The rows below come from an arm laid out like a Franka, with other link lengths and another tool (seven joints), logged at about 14 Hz.
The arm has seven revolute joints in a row. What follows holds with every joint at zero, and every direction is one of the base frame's. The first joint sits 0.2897 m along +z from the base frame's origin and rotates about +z. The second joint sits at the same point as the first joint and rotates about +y. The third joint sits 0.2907 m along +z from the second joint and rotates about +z. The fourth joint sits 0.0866 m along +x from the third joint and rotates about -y. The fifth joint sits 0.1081 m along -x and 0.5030 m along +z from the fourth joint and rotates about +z. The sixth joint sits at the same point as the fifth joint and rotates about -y. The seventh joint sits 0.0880 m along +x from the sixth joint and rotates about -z. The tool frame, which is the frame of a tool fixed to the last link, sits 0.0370 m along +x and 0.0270 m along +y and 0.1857 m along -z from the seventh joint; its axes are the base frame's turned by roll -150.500, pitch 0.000 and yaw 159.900 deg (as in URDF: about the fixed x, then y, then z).
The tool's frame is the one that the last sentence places.
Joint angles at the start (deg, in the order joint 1, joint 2, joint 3, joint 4, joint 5, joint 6, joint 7): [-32.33 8.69 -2.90 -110.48 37.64 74.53 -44.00]
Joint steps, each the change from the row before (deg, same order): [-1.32 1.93 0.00 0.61 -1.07 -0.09 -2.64]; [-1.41 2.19 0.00 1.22 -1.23 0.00 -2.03]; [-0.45 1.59 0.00 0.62 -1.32 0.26 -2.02]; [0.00 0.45 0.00 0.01 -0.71 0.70 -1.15]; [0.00 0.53 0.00 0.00 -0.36 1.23 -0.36]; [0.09 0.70 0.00 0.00 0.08 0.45 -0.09]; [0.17 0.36 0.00 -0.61 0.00 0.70 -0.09]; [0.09 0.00 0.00 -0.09 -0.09 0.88 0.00]
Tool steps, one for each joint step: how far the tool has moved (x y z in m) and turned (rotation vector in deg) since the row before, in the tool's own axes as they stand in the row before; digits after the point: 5 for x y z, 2 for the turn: [-0.00073 -0.02116 0.00932 -0.17 -0.05 -0.92]; [-0.00136 -0.02303 0.00654 0.11 -0.05 -0.36]; [-0.00172 -0.01278 0.00998 0.61 0.19 -1.09]; [-0.00139 -0.00445 0.00507 0.72 -0.32 -0.65]; [-0.00403 -0.00537 0.00512 0.68 -0.44 0.27]; [-0.00352 -0.00232 0.00662 -0.15 0.21 0.15]; [-0.00230 -0.00139 0.00935 -0.08 0.31 0.21]; [-0.00241 -0.00137 0.00083 0.53 -0.49 0.30]
